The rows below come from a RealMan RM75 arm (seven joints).
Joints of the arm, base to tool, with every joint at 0 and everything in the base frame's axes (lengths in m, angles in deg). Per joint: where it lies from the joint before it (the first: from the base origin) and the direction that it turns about. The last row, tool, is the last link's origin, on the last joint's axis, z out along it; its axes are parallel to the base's.
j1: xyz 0 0 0.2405 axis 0 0 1
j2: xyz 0 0 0 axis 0 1 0
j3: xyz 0 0 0.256 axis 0 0 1
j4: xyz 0 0 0 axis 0 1 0
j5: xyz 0 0 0.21 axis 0 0 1
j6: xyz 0 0 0 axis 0 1 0
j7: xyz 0 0 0.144 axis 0 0 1
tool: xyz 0 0 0
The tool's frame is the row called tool.
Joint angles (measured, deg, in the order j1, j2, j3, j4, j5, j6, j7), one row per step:
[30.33 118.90 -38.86 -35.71 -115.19 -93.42 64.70]
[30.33 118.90 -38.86 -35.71 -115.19 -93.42 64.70]
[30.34 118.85 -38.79 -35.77 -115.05 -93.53 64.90]
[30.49 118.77 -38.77 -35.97 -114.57 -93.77 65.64]
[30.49 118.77 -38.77 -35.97 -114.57 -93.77 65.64]
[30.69 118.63 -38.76 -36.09 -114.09 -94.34 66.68]
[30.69 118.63 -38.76 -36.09 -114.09 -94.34 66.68]
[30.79 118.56 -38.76 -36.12 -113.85 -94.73 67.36]
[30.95 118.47 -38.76 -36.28 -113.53 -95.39 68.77]
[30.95 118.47 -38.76 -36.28 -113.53 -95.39 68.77]
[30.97 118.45 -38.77 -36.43 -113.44 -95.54 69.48]
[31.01 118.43 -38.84 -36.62 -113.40 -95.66 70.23]
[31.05 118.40 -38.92 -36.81 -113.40 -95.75 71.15]
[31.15 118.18 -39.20 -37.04 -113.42 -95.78 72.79]
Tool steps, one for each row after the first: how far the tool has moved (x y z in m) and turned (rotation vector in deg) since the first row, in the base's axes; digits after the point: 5 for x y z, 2 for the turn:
[0.00000 0.00000 0.00000 0.00 0.00 0.00]
[-0.00027 0.00031 0.00086 0.04 0.18 -0.10]
[-0.00214 0.00171 0.00269 0.03 0.73 -0.35]
[-0.00214 0.00171 0.00269 0.03 0.73 -0.35]
[-0.00449 0.00261 0.00472 -0.38 1.51 -0.66]
[-0.00449 0.00261 0.00472 -0.38 1.51 -0.66]
[-0.00579 0.00276 0.00564 -0.76 2.01 -0.90]
[-0.00800 0.00300 0.00723 -1.52 2.82 -1.48]
[-0.00800 0.00300 0.00723 -1.52 2.82 -1.48]
[-0.00855 0.00321 0.00792 -1.80 3.06 -1.88]
[-0.00918 0.00351 0.00851 -2.12 3.20 -2.27]
[-0.00967 0.00383 0.00909 -2.53 3.33 -2.82]
[-0.00992 0.00478 0.01055 -3.27 3.33 -3.84]

